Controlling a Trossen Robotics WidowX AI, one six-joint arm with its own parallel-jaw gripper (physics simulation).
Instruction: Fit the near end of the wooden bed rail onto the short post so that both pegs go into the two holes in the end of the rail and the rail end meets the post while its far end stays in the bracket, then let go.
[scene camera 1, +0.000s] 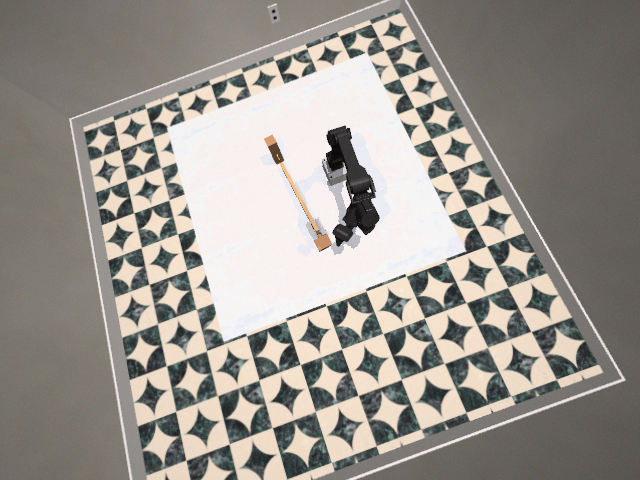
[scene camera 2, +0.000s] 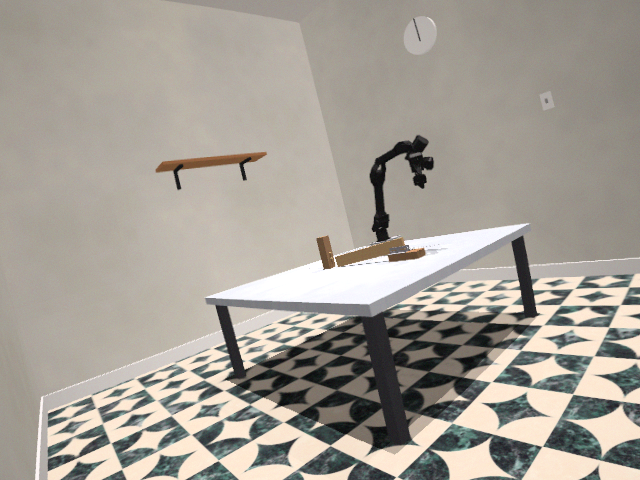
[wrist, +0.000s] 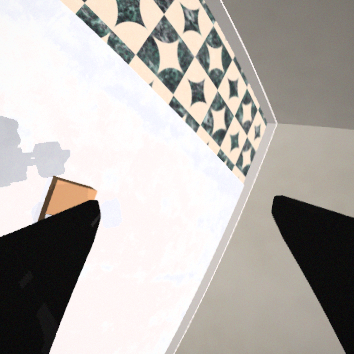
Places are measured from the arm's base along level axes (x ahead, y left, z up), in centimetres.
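Pixels of known places: gripper, fingertip midpoint: (scene camera 2: 422, 181) (wrist: 187, 206); arm's base at its link origin: (scene camera 1: 335, 164) (scene camera 2: 383, 240).
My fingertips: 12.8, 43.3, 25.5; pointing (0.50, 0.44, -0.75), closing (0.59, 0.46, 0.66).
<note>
Ahead of a thing's pixels: the offset from my fingertips to its top centre, as dx, dy, dz. "spot": to the spot under its first point. Level surfaces: height alone.
The wooden rail (scene camera 1: 299, 198) (scene camera 2: 368, 252) lies low over the table between the short post {spot: +15.4, -62.2, -15.4} (scene camera 1: 269, 140) (scene camera 2: 324, 252) and the wooden block {+8.0, -12.1, -29.9} (scene camera 1: 322, 241) (scene camera 2: 408, 255) (wrist: 70, 196) with the grey bracket (scene camera 2: 399, 249). The post is upright. Small pegs show on its rail-facing side. The rail's near end is close to the post; a narrow gap with pegs shows between them in scene camera 2. The far end is at the bracket; its exact seating is too small to tell. The end holes do not show. My gripper (scene camera 1: 338, 241) (scene camera 2: 421, 184) (wrist: 187, 206) is open and empty, high above the table, near the block in scene camera 1.
The arm's base (scene camera 1: 333, 171) stands on the white table {dz -33.4} (scene camera 1: 232, 232) (scene camera 2: 289, 294) beside the rail. The arm bends high over the table. A wall shelf (scene camera 2: 211, 162) and a clock (scene camera 2: 419, 35) are on the walls. The table's edge and tiled floor show in the wrist view.
</note>
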